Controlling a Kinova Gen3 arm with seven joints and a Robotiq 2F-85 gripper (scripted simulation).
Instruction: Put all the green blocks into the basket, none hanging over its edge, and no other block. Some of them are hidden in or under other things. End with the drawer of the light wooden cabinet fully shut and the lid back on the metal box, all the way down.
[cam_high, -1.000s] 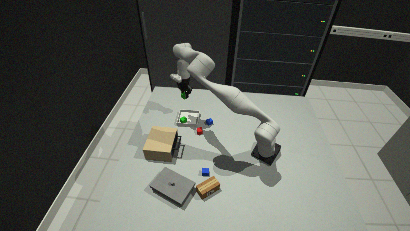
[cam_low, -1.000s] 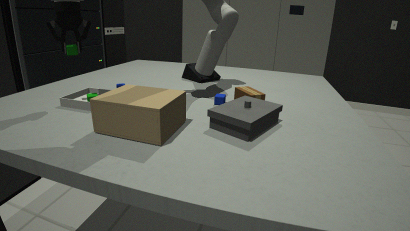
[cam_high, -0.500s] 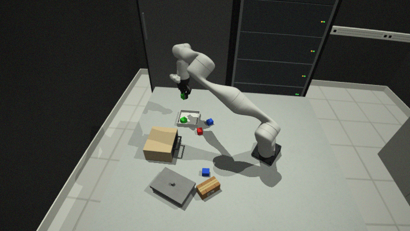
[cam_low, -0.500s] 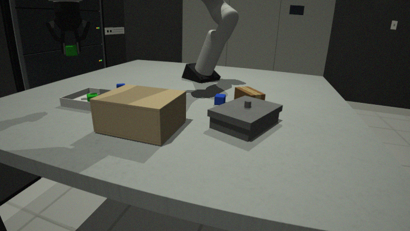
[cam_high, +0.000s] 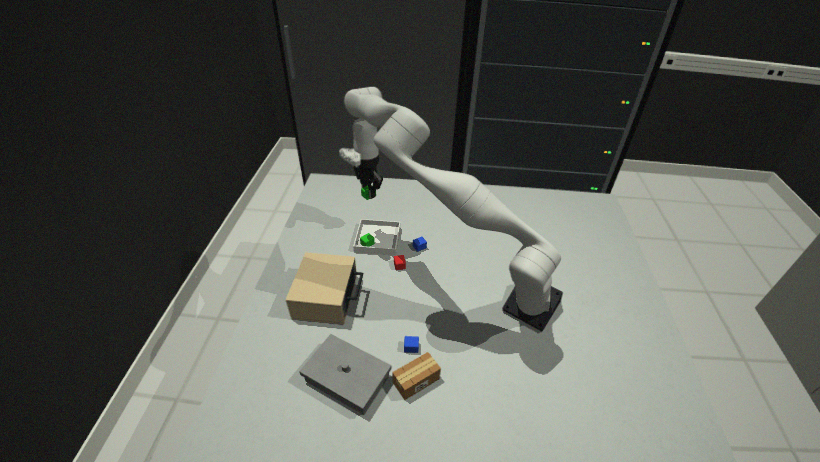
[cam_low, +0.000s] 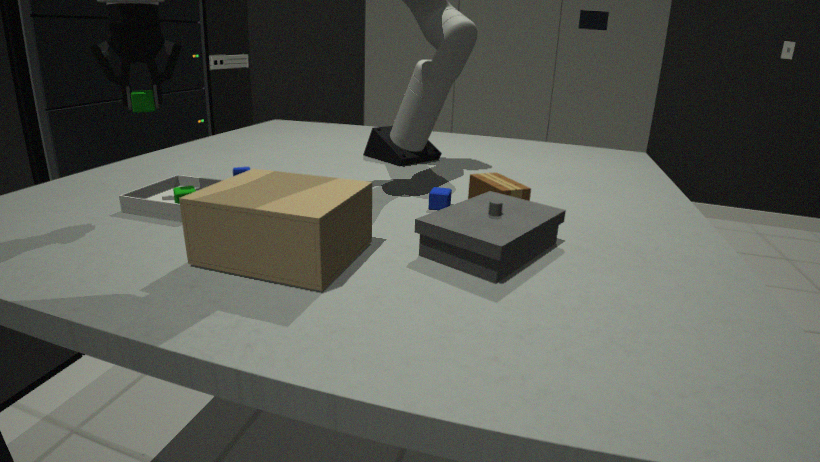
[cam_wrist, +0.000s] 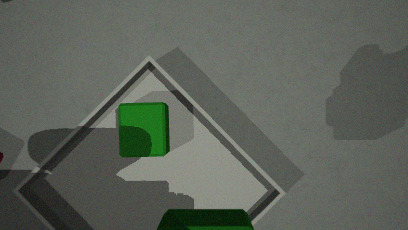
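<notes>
The basket lies 3 cm behind my hand, 3 cm to the left of it and 18 cm below it. The rest, counted from my hand: light wooden cabinet: 4 cm ahead, 32 cm to the left, 15 cm below; cabinet drawer: 2 cm ahead, 31 cm to the left, 15 cm below; red block: 14 cm behind, 13 cm to the left, 17 cm below.
</notes>
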